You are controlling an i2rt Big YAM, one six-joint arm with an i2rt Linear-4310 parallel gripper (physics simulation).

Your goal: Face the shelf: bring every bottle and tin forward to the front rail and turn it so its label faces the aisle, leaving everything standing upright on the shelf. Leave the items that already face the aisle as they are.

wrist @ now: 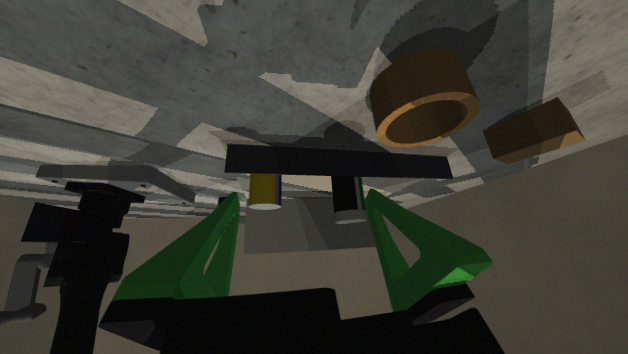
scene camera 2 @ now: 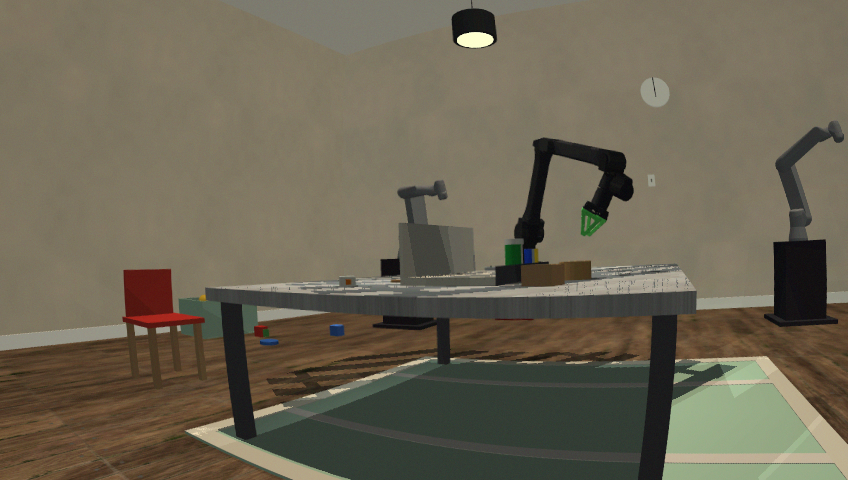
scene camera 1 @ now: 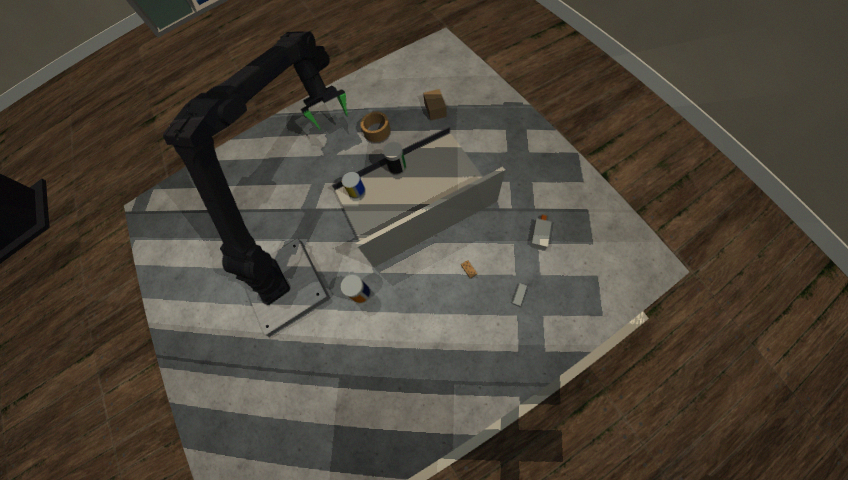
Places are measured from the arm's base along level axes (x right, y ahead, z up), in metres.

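Pixels of known places: gripper, between the fingertips: (wrist: 306,196) (scene camera 2: 585,235) (scene camera 1: 333,122); arm's base, origin of its link: (wrist: 110,190) (scene camera 1: 271,281).
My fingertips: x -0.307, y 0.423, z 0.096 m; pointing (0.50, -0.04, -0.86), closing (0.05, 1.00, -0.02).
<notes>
For each thing: its top centre in the pictures, then the offset to it from my fingertips. Level surfaces: height alone.
- pale shelf, height of its surface: dz -0.102 m
- white-topped yellow-and-blue tin, centre of its top: (wrist: 265,206) (scene camera 1: 350,179) (scene camera 2: 529,248) dy -0.057, dx +0.200, dz -0.032 m
- brown ring, centre of its top: (wrist: 424,125) (scene camera 2: 575,261) (scene camera 1: 374,122) dy +0.124, dx +0.016, dz -0.075 m
- wooden block, centre of its top: (wrist: 536,150) (scene camera 2: 542,264) (scene camera 1: 434,99) dy +0.344, dx +0.064, dz -0.075 m
- white-topped orange-and-blue tin, centre of its top: (scene camera 1: 351,285) dy -0.215, dx +0.486, dz -0.026 m
The pale shelf (scene camera 1: 410,190) has a dark front rail (scene camera 1: 425,141) (scene camera 2: 507,275) (wrist: 300,160). A white-topped yellow-and-blue tin (scene camera 1: 354,187) (scene camera 2: 528,255) (wrist: 264,191) stands upright near the rail's left end, mostly yellow in the wrist view. A white-topped black-and-green bottle or tin (scene camera 1: 394,161) (scene camera 2: 512,253) (wrist: 345,195) stands upright close behind the rail's middle; black faces the wrist camera, green shows at its right edge. Whether either touches the rail is unclear. My gripper (scene camera 1: 333,121) (scene camera 2: 586,233) (wrist: 306,196) is open and empty, raised on the aisle side of the rail.
A brown ring (scene camera 1: 375,137) (wrist: 420,95) and wooden block (scene camera 1: 435,105) (wrist: 535,130) lie before the rail. A white-topped orange-and-blue tin (scene camera 1: 358,291) stands off the shelf near the arm base. Behind the back panel (scene camera 1: 437,223) lie small boxes (scene camera 1: 541,232) (scene camera 1: 520,294).
</notes>
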